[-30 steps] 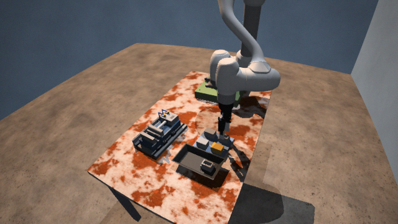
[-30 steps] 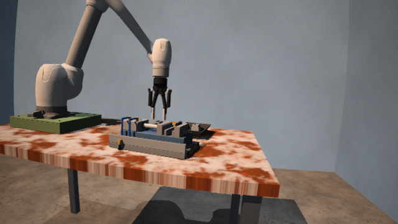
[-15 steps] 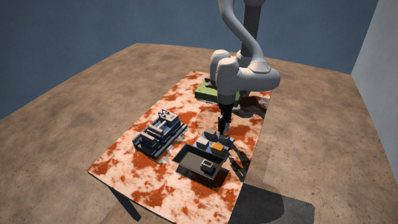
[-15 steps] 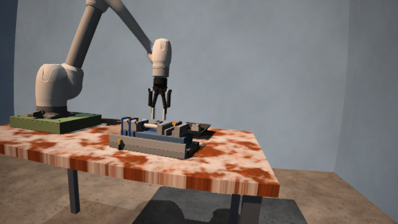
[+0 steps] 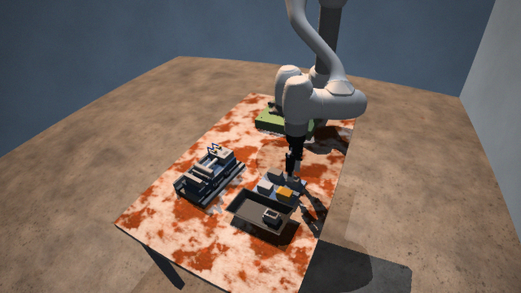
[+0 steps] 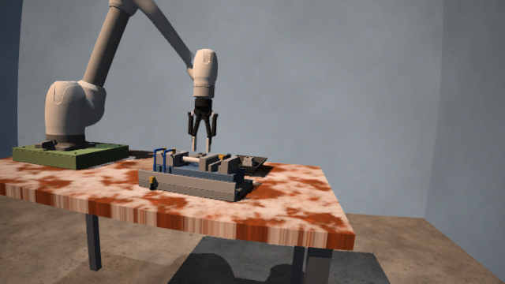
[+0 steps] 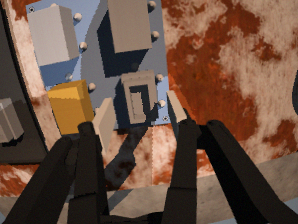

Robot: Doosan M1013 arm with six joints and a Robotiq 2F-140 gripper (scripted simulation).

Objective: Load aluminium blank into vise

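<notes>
The infeed plate lies 40 mm ahead of my hand, 50 mm to the right of it and 80 mm below it. The rest, counted from my hand: brass blank (90 mm ahead, 60 mm below); then aluminium blank (90 mm ahead, 100 mm to the right, 60 mm below); then piston rod (100 mm ahead, 350 mm to the right).
</notes>
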